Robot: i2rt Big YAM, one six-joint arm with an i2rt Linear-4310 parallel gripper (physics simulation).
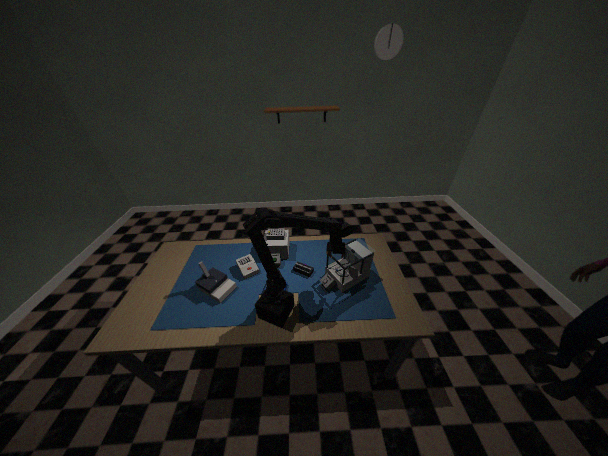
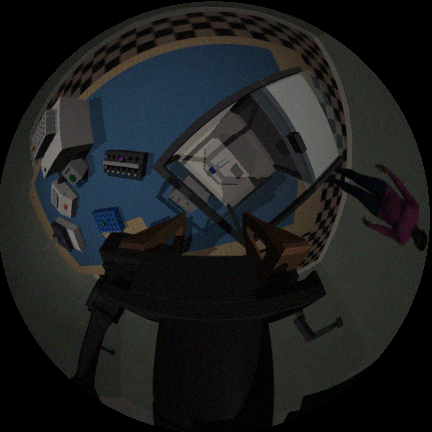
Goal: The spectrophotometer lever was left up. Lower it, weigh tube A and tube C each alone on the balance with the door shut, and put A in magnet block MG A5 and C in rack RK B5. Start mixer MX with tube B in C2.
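Pixels of known places: gripper, fingertip midpoint: point(image 1: 336, 257) point(image 2: 213, 216); arm's base, origin of the base link: point(image 1: 273, 297) point(image 2: 118, 269).
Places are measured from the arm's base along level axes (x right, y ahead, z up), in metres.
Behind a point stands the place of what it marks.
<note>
My gripper point(image 1: 336, 257) @[x 0.353, y 0.226, z 0.106 m] point(image 2: 213, 216) @[x 0.353, y 0.226, z 0.106 m] is partly open and empty, above the front side of the balance point(image 1: 345, 281) @[x 0.414, y 0.167, z -0.037 m] point(image 2: 197, 187) @[x 0.339, y 0.243, z 0.056 m]. A blue-capped tube point(image 2: 216, 168) @[x 0.376, y 0.250, z -0.027 m] lies tilted on the balance pan inside the dark-framed glass shield. The door handle point(image 2: 296, 142) @[x 0.453, y 0.301, z 0.101 m] is at the pale rear part of the shield; the door's exact position is unclear. A purple-capped tube point(image 2: 121, 159) @[x 0.160, y 0.317, z -0.065 m] stands in a black block point(image 1: 303, 270) @[x 0.145, y 0.282, z -0.085 m] point(image 2: 125, 171) @[x 0.149, y 0.283, z -0.085 m]. A green-capped tube point(image 2: 103, 223) @[x -0.006, y 0.155, z -0.069 m] stands in a blue rack point(image 2: 115, 214) @[x 0.043, y 0.165, z -0.097 m]. The spectrophotometer's lever point(image 1: 203, 268) @[x -0.465, y 0.158, z 0.038 m] stands up. Tube letters are unreadable.
A large white box point(image 1: 281, 246) @[x -0.020, y 0.416, z 0.006 m] point(image 2: 75, 125) @[x 0.016, y 0.487, z -0.050 m] with a well grid stands at the back, beside a small green-button unit point(image 1: 276, 259) @[x -0.056, y 0.343, z -0.053 m] point(image 2: 75, 171) @[x -0.031, y 0.354, z -0.057 m]. A white device point(image 1: 248, 267) @[x -0.233, y 0.275, z -0.070 m] point(image 2: 64, 197) @[x -0.191, y 0.302, z -0.069 m] has a red mark. The shield's frame rises close to the fingers. A person point(image 2: 400, 210) stands right.
</note>
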